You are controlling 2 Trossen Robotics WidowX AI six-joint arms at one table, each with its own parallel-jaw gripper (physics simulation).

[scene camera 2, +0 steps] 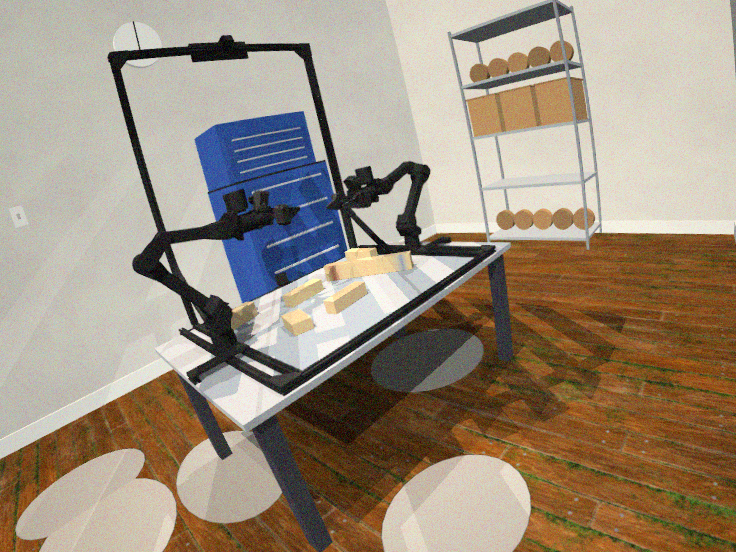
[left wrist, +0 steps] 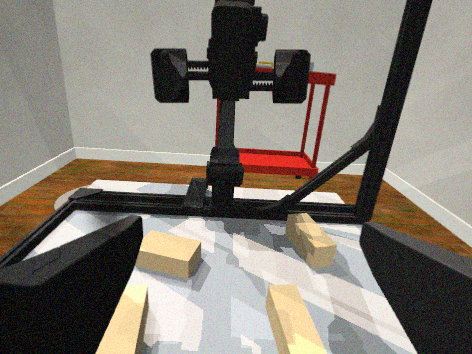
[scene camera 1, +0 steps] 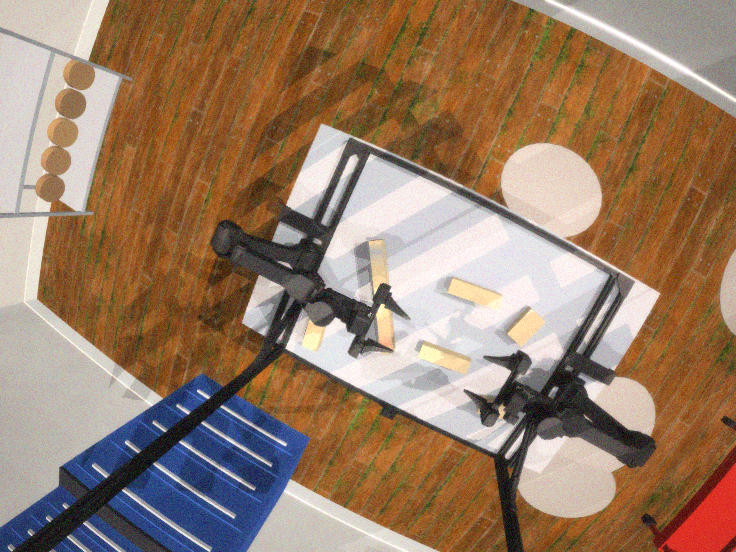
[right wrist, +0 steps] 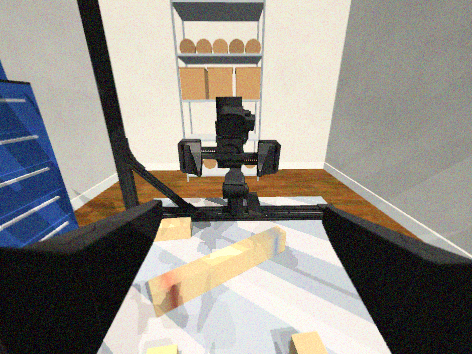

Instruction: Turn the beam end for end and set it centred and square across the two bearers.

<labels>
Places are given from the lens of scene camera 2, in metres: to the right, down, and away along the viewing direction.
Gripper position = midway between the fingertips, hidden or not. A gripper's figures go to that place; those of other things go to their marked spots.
my left gripper (scene camera 2: 334,207): -0.12, -0.25, 1.40
my right gripper (scene camera 2: 291,208): -0.25, -0.22, 1.26
long wooden beam (scene camera 2: 401,261): 0.13, -0.06, 1.48
</labels>
